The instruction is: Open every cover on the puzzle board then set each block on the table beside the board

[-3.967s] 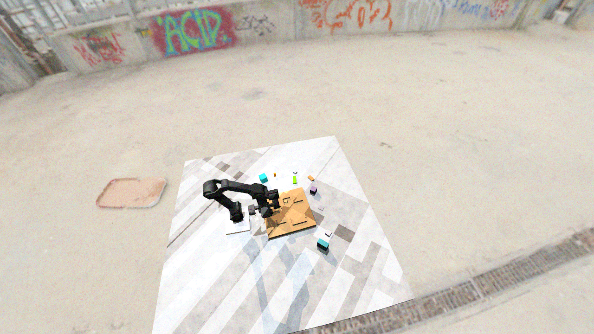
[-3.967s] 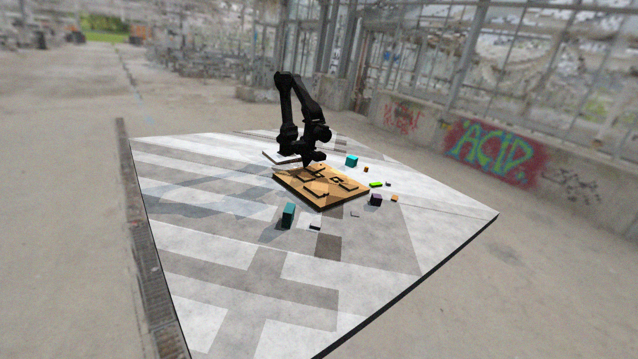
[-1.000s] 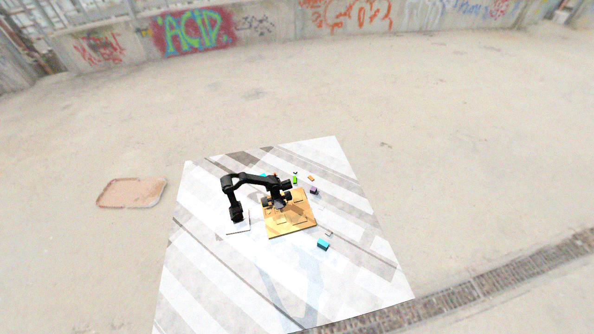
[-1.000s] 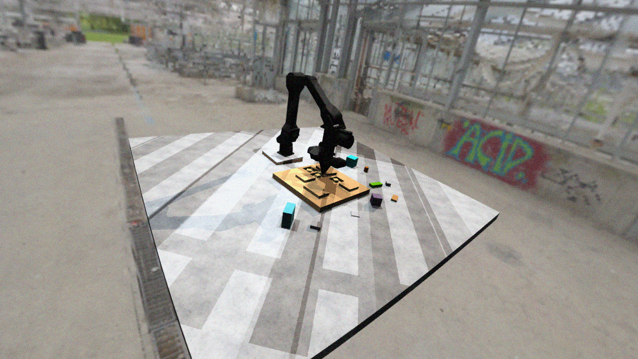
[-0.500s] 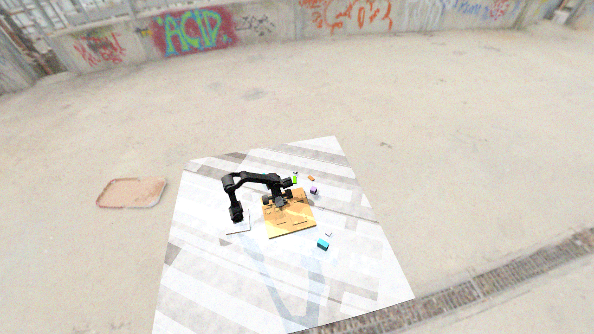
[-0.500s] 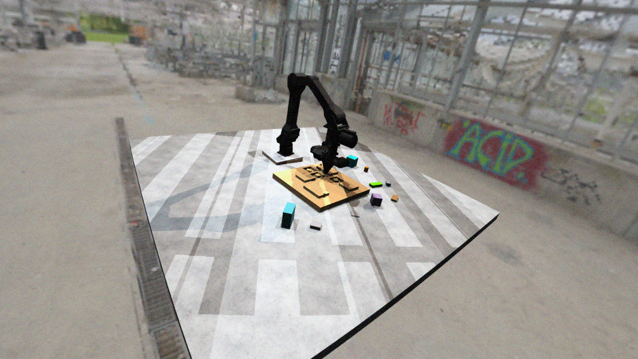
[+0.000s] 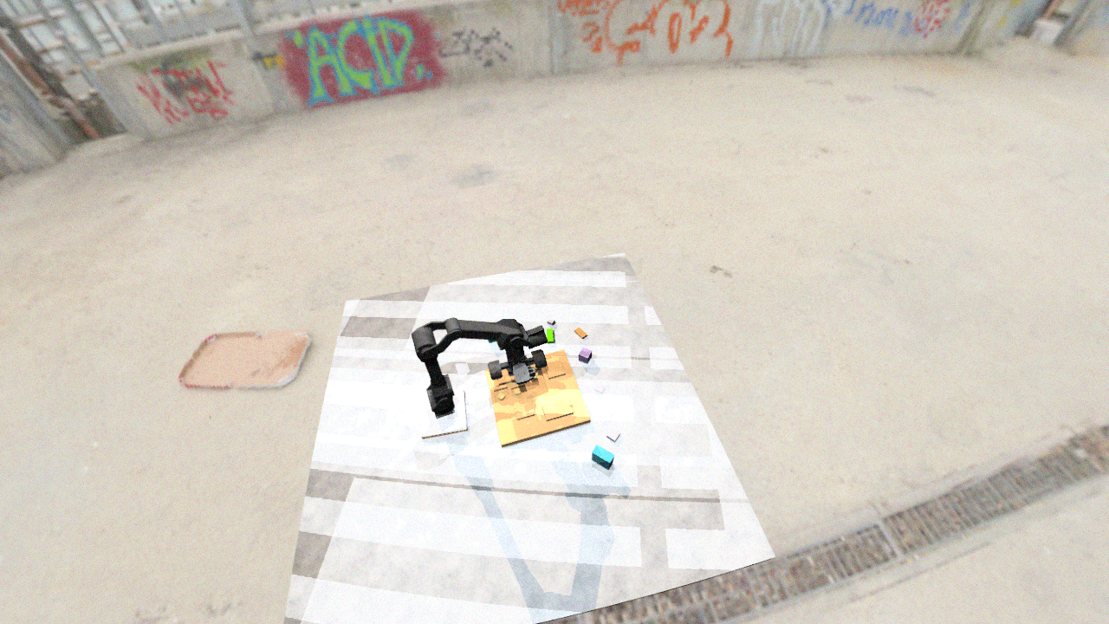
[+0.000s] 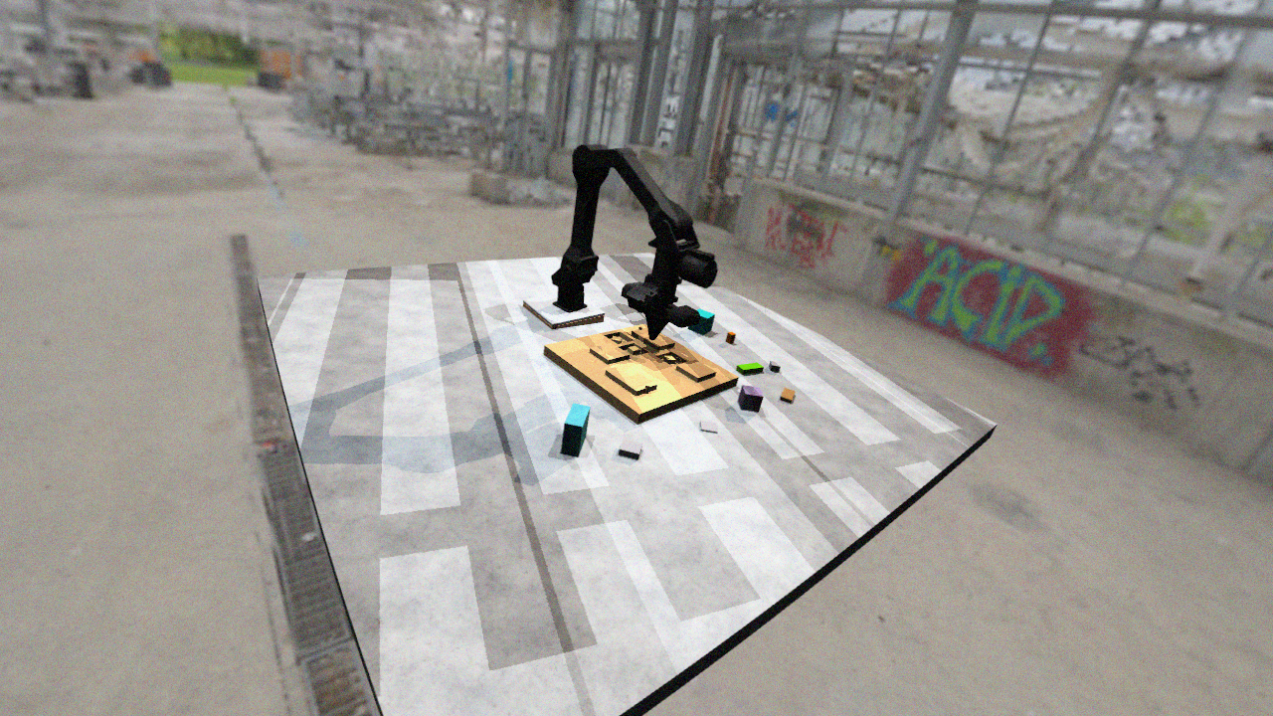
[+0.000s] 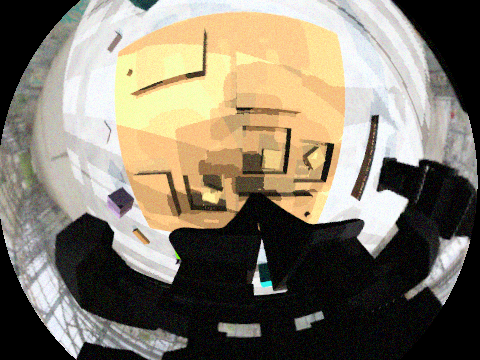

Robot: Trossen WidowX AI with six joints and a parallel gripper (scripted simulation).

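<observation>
The tan puzzle board lies 30 mm ahead of my gripper tip, 60 mm to the right of it and 20 mm below it. The rest, counted from my gripper tip: green block (170 mm ahead, 160 mm to the left, 40 mm below); cyan cube (30 mm behind, 250 mm to the left, 20 mm below); purple cube (250 mm ahead, 20 mm to the left, 30 mm below).
</observation>
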